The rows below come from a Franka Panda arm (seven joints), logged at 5 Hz.
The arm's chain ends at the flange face. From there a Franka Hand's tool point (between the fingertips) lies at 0.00 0.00 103.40 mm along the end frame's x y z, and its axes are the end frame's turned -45 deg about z.
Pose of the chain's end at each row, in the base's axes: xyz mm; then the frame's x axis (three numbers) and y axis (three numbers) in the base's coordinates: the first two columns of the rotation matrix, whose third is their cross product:
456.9 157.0 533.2 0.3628 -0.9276 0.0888 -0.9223 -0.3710 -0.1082
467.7 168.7 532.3 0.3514 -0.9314 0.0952 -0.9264 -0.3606 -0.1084
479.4 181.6 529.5 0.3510 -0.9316 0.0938 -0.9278 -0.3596 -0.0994
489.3 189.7 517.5 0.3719 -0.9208 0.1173 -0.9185 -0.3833 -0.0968
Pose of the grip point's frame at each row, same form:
470.7 152.6 430.8 0.9087 -0.3936 0.1393 -0.3956 -0.9182 -0.0137
481.7 163.5 430.0 0.9035 -0.4036 0.1440 -0.4066 -0.9136 -0.0093
492.5 176.2 427.1 0.9042 -0.4045 0.1366 -0.4079 -0.9130 -0.0040
503.2 182.3 415.3 0.9125 -0.3801 0.1514 -0.3865 -0.9221 0.0145

